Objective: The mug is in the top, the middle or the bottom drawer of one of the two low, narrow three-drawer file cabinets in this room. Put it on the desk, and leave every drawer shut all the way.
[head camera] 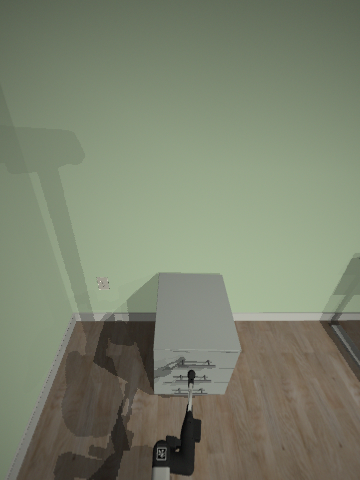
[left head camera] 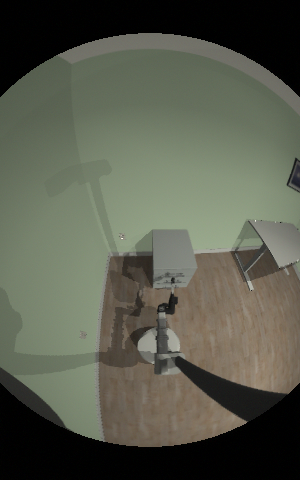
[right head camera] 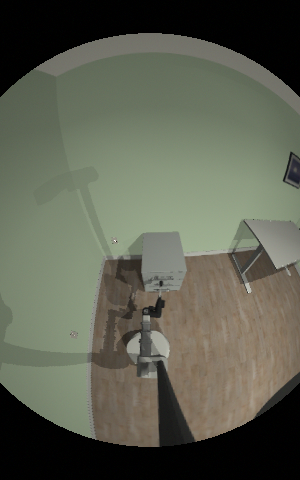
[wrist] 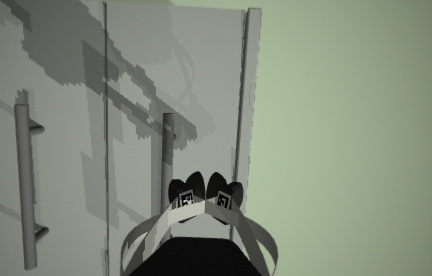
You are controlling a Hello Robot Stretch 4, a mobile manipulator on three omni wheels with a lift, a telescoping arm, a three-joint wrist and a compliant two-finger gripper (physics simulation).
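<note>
A low grey three-drawer file cabinet (head camera: 192,312) (left head camera: 172,247) (right head camera: 162,250) stands against the green wall, all three drawers flush with its front. In the wrist view its front appears turned sideways, with the top drawer's bar handle (wrist: 167,150) near the middle and the middle drawer's handle (wrist: 26,190) at the left. My gripper (head camera: 191,374) (wrist: 206,187) is shut, tips nearly together with nothing between them. It is in front of the cabinet, in the wrist view between the top handle and the cabinet's top edge. The desk (left head camera: 280,240) (right head camera: 277,240) stands at the right. The mug does not show.
The left wall meets the back wall close to the cabinet's left side. The desk's near leg foot (left head camera: 251,286) (right head camera: 248,288) rests on the floor right of the cabinet. A framed picture (left head camera: 296,176) (right head camera: 294,171) hangs above the desk. Shadows of the robot fall on the left wall and floor.
</note>
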